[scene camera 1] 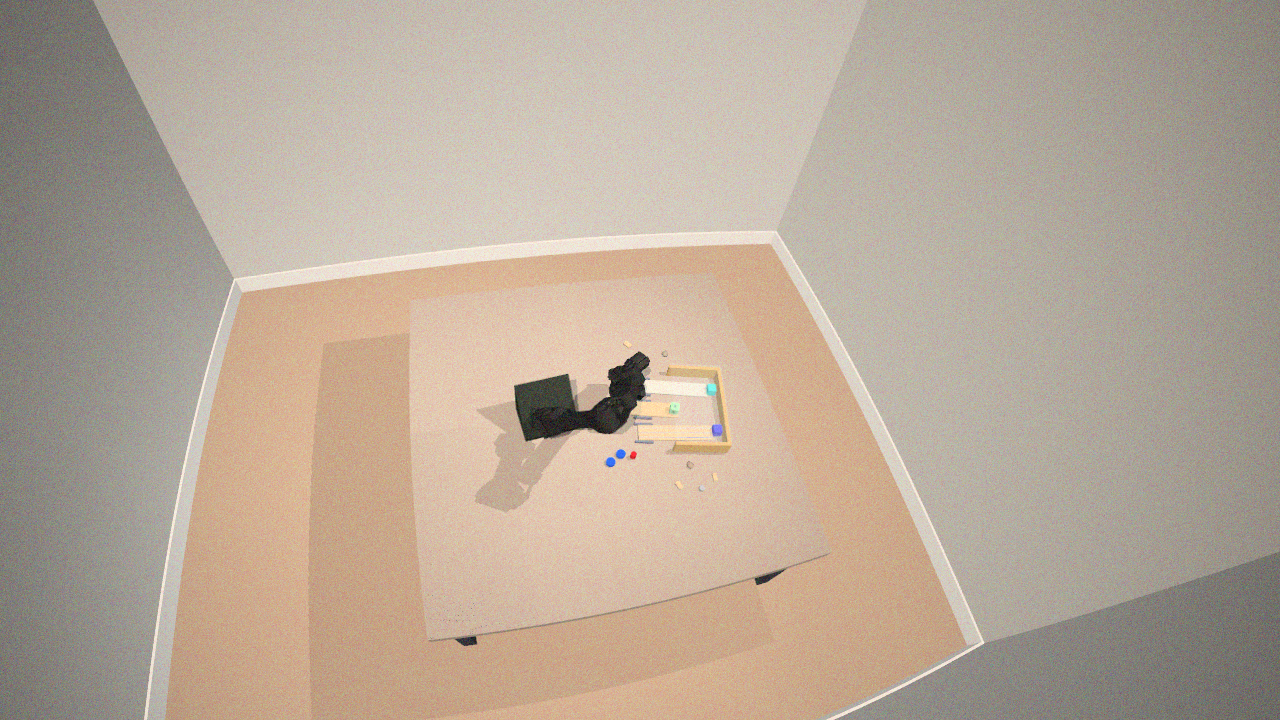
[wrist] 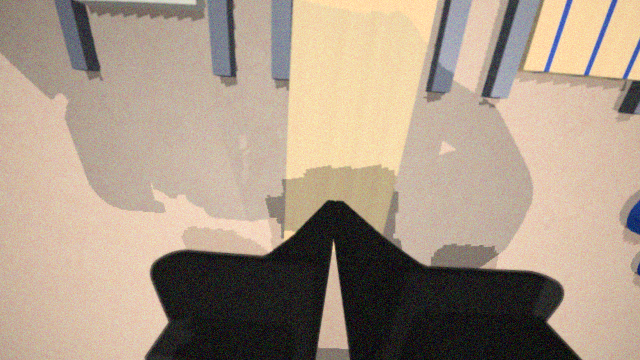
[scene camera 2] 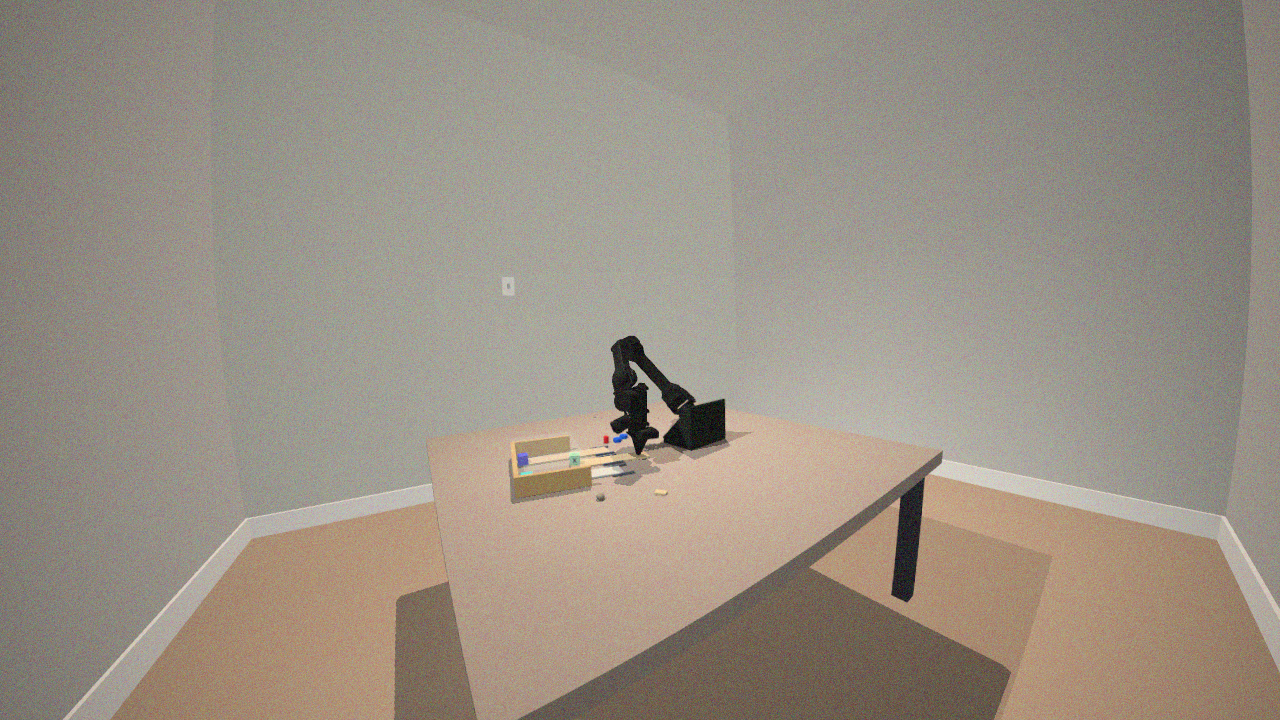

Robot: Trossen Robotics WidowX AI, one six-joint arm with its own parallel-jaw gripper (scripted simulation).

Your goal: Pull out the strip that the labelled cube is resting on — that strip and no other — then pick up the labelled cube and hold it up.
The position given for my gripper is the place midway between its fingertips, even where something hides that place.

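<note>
Visible: my gripper [scene camera 2: 638, 454] [wrist: 334, 208].
</note>
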